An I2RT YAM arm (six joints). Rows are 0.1 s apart.
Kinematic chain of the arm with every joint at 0, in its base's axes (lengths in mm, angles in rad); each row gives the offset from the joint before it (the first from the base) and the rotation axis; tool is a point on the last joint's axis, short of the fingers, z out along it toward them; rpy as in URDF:
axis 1: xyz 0 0 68 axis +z
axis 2: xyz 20 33.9 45.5 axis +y
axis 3: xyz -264 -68.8 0 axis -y
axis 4: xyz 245 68.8 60 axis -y
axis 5: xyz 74 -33.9 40.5 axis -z
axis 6: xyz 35.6 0 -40.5 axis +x
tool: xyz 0 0 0 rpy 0 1.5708 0
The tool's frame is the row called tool.
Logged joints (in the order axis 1, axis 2, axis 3, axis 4, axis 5, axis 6), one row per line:
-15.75 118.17 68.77 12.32 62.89 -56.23
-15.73 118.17 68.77 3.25 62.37 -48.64
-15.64 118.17 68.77 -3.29 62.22 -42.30
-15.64 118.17 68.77 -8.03 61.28 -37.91
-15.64 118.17 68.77 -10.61 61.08 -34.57
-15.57 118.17 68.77 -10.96 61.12 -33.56
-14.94 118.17 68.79 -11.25 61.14 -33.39
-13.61 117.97 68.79 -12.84 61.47 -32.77
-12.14 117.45 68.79 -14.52 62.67 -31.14
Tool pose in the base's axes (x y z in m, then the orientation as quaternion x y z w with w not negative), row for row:
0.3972 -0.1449 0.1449 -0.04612 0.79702 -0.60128 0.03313
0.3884 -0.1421 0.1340 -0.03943 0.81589 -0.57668 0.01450
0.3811 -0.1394 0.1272 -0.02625 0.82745 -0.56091 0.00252
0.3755 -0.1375 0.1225 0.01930 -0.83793 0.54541 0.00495
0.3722 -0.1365 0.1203 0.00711 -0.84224 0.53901 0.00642
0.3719 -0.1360 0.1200 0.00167 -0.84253 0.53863 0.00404
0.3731 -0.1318 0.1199 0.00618 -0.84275 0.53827 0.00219
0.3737 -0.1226 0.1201 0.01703 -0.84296 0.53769 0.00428
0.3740 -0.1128 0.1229 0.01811 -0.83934 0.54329 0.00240
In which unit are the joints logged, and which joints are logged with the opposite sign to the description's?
The joints are logged in degrees. Opposite sign: none.
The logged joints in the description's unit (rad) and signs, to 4 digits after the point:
-0.2749 2.0625 1.2003 0.2150 1.0976 -0.9814
-0.2745 2.0625 1.2003 0.0567 1.0886 -0.8489
-0.2730 2.0625 1.2003 -0.0574 1.0859 -0.7383
-0.2730 2.0625 1.2003 -0.1401 1.0695 -0.6617
-0.2730 2.0625 1.2003 -0.1852 1.0660 -0.6034
-0.2717 2.0625 1.2003 -0.1913 1.0667 -0.5857
-0.2608 2.0625 1.2006 -0.1963 1.0671 -0.5828
-0.2375 2.0590 1.2006 -0.2241 1.0729 -0.5719
-0.2119 2.0499 1.2006 -0.2534 1.0938 -0.5435

